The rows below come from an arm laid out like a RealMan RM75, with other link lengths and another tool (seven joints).
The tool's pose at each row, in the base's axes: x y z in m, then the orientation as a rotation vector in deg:
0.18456 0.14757 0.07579 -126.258 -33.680 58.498
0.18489 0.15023 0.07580 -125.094 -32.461 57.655
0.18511 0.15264 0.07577 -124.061 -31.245 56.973
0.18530 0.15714 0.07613 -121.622 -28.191 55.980
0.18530 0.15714 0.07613 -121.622 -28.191 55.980
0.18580 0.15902 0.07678 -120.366 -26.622 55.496
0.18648 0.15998 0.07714 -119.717 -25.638 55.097
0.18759 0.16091 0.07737 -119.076 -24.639 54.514
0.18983 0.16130 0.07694 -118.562 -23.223 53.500
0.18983 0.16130 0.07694 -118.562 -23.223 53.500
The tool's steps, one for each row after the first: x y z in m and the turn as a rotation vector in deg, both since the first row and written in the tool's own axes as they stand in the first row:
0.00184 -0.00183 0.00068 1.606 0.784 -0.135
0.00348 -0.00347 0.00138 3.082 1.474 -0.146
0.00619 -0.00685 0.00265 6.581 2.718 0.198
0.00619 -0.00685 0.00265 6.581 2.718 0.198
0.00732 -0.00856 0.00260 8.375 3.340 0.404
0.00814 -0.00940 0.00222 9.391 3.820 0.566
0.00927 -0.01007 0.00156 10.422 4.442 0.679
0.01107 -0.00975 0.00015 11.563 5.523 0.951
0.01107 -0.00975 0.00015 11.563 5.523 0.951

